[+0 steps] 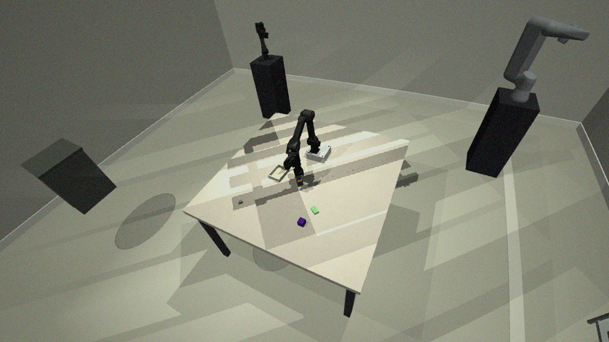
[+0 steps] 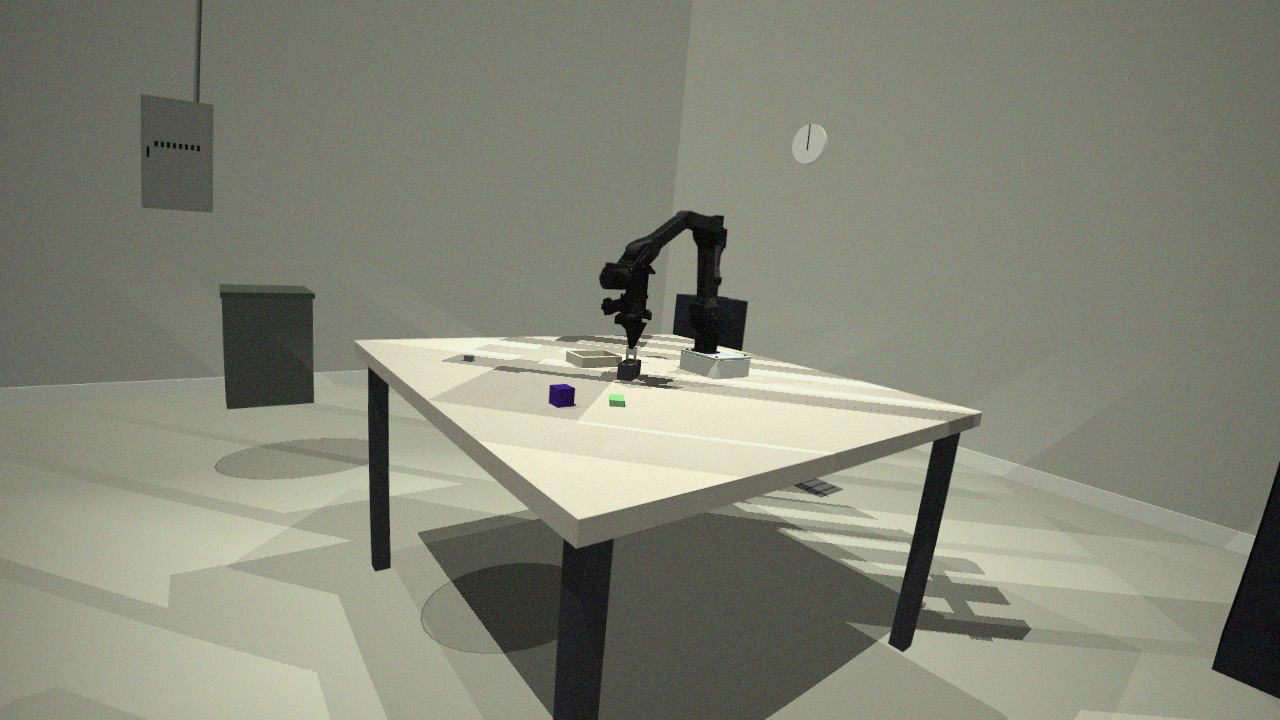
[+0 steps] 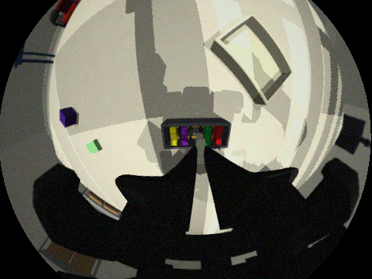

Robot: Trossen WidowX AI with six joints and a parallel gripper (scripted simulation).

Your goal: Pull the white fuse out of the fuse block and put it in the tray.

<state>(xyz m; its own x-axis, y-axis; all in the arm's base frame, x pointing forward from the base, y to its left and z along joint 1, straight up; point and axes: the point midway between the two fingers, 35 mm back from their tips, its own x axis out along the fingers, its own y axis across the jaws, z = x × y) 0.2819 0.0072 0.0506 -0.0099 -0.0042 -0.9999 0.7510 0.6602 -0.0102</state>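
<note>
My gripper tip is now 17 cm to the left of the shallow tray, 7 cm above it and 1 cm short of it. The rest, counted from my gripper tip: white fuse 1 cm below; then grey piece 35 cm ahead, 28 cm to the right, 7 cm below.
</note>
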